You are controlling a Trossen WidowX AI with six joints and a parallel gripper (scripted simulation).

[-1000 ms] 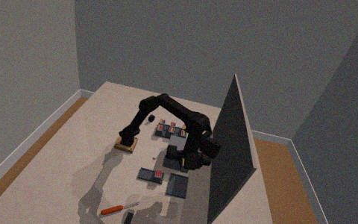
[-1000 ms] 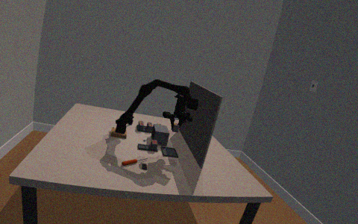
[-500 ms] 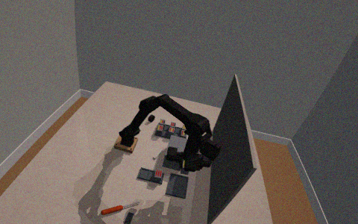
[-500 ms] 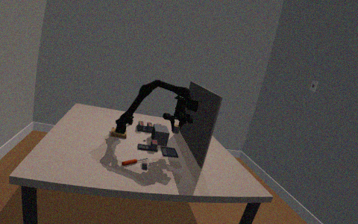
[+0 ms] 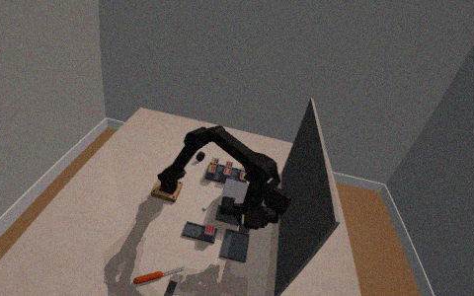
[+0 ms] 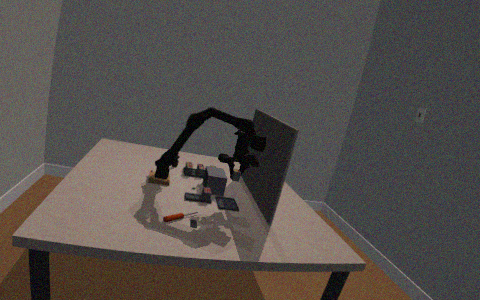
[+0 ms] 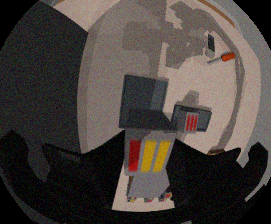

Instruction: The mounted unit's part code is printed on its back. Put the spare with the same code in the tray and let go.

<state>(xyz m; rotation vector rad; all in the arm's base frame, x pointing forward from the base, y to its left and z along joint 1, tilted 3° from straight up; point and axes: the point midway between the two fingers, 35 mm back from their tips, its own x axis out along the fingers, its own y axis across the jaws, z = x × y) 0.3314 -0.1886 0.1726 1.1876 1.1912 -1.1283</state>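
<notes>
Now: the dark grey tray 140 mm below my gripper tip and 10 mm behind it. Also, from my gripper tip: light grey mounted unit (190 mm to the left, 100 mm below, 50 mm behind); then dark panel (180 mm ahead, 170 mm to the left, 80 mm above).
</notes>
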